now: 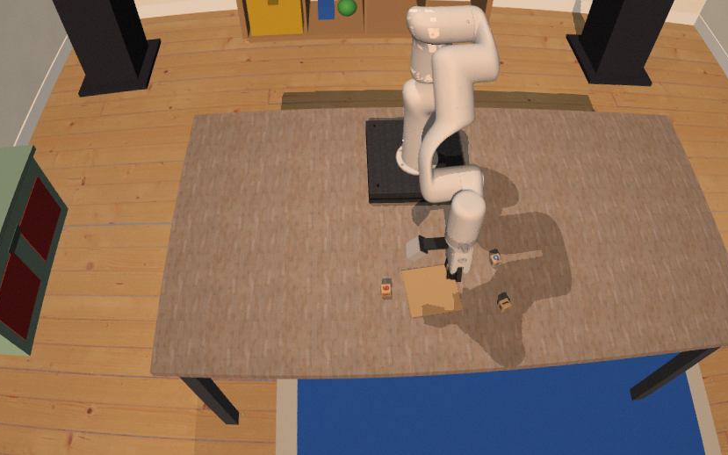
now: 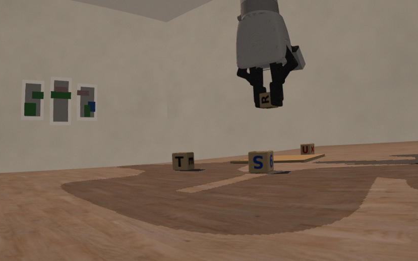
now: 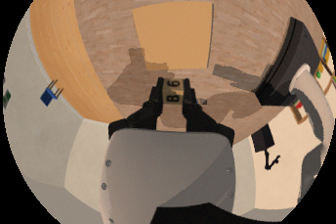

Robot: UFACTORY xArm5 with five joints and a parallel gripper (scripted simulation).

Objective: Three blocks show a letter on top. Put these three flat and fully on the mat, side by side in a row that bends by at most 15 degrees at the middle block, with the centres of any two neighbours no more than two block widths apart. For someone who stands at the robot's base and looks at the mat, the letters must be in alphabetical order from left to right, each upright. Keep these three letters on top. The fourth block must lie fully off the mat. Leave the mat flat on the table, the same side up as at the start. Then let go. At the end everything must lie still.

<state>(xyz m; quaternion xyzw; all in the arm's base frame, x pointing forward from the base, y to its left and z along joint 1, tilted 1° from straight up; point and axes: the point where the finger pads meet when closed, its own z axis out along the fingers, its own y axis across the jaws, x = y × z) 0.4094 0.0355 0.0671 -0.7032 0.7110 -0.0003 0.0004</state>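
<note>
The tan mat is 40 mm to the right of my hand and 120 mm below it. From my hand the other things lie so: letter block 160 mm to the right, 100 mm below.
</note>
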